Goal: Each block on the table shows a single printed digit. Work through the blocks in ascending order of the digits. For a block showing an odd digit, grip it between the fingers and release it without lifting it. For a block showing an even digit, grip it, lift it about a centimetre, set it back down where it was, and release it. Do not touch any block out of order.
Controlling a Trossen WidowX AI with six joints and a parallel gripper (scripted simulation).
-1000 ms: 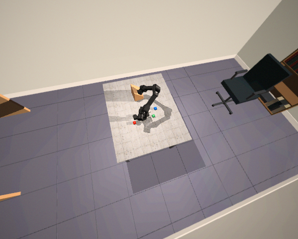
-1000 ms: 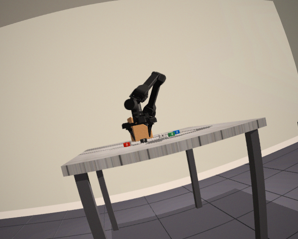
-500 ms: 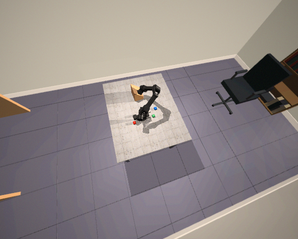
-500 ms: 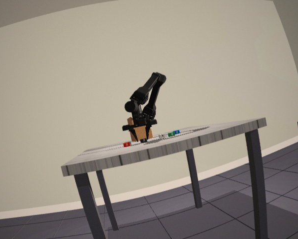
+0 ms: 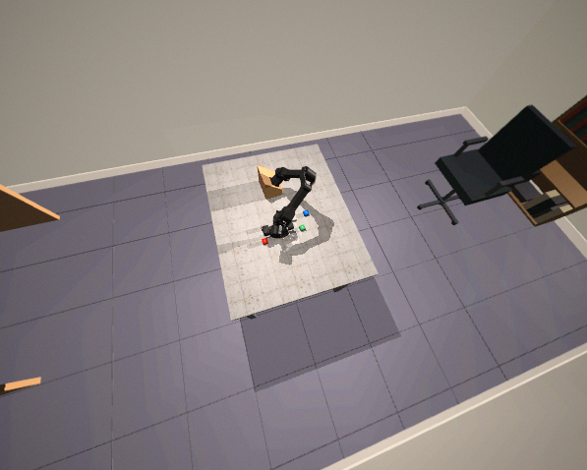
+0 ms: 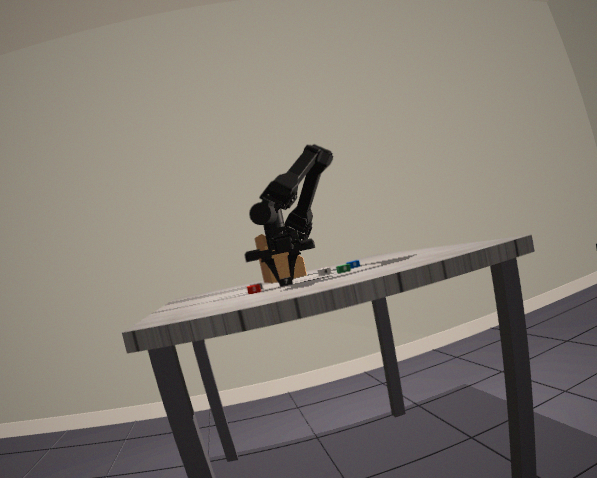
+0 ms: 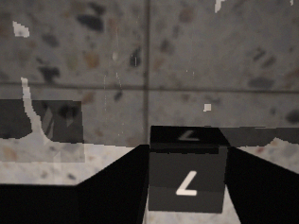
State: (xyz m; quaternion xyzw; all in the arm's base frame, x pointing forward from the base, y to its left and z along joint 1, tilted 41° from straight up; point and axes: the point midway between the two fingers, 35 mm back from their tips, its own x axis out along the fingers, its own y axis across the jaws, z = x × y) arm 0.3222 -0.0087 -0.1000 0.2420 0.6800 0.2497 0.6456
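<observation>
The dark block lies 10 mm behind my gripper tip. The rest, counted from my gripper tip: red block: 30 mm ahead, 90 mm to the right; green block: 10 mm ahead, 160 mm to the left; white block: 80 mm behind, 130 mm to the left.
</observation>
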